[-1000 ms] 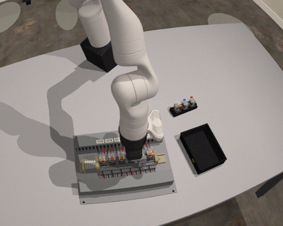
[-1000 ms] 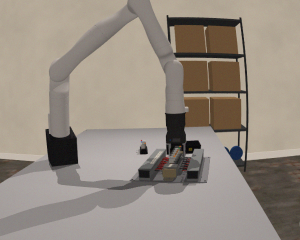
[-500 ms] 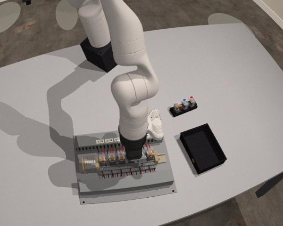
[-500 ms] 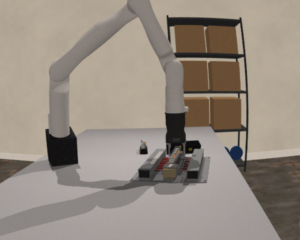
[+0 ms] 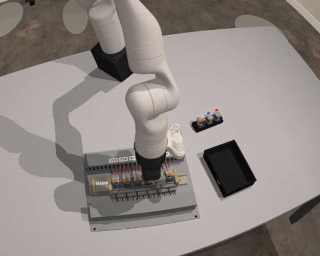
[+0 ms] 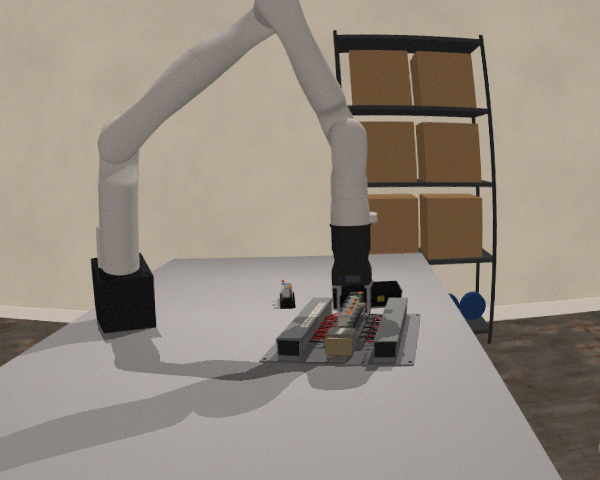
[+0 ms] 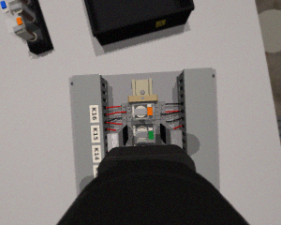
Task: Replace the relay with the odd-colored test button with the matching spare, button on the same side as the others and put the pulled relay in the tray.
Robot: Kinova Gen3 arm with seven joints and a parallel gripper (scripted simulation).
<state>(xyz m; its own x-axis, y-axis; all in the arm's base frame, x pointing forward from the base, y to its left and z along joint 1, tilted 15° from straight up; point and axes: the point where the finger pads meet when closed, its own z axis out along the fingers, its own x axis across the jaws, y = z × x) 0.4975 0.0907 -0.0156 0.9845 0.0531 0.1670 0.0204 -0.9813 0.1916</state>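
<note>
My hand is right at the green-button relay. The rest, counted from my hand: spare holder: 20 cm to the left, 20 cm behind, 4 cm below; blue-button relay: 20 cm to the left, 20 cm behind, 3 cm below; black tray: 22 cm to the left, 4 cm below, 1 cm behind.
</note>
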